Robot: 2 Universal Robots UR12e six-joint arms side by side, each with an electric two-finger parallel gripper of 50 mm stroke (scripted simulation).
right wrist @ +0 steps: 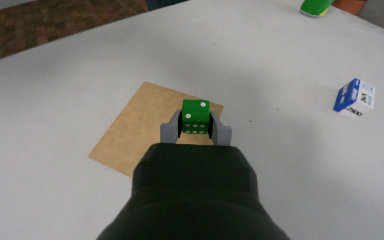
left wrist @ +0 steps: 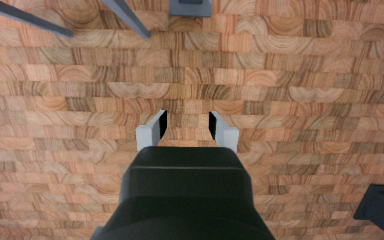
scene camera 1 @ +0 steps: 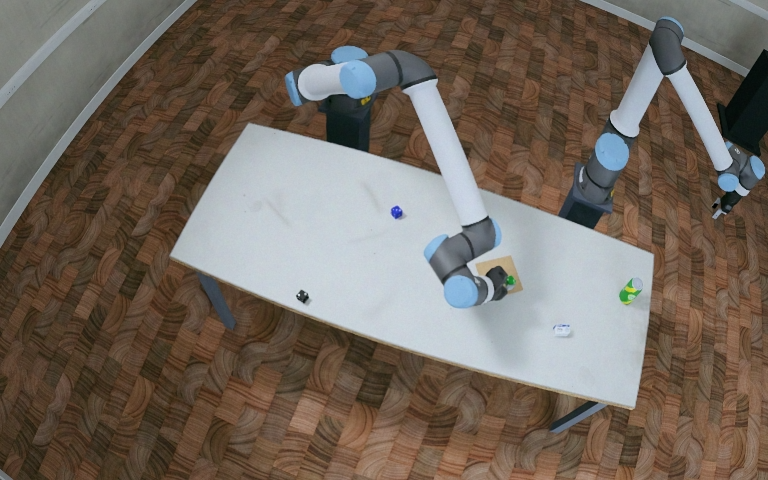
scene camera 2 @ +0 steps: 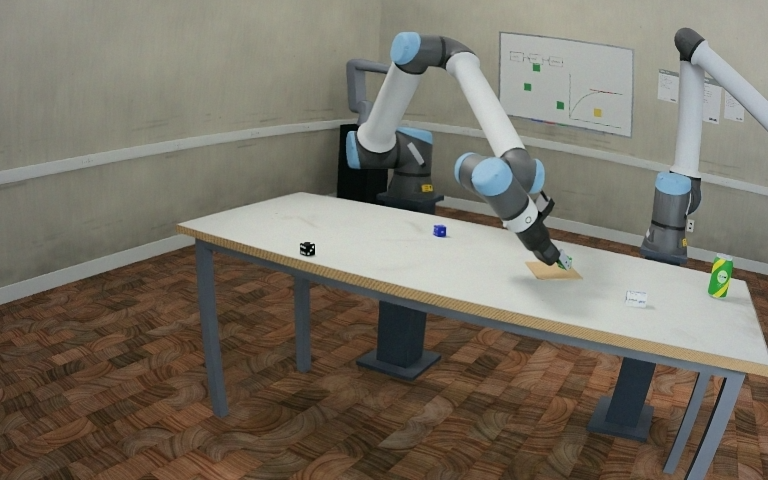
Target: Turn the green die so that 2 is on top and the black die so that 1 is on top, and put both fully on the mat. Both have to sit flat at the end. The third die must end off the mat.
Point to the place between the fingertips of the left gripper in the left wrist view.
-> At 188, 119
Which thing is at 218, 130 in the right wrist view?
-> The right gripper.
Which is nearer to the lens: the green die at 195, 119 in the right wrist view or the tan mat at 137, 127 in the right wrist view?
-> The green die.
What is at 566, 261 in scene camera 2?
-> The right gripper.
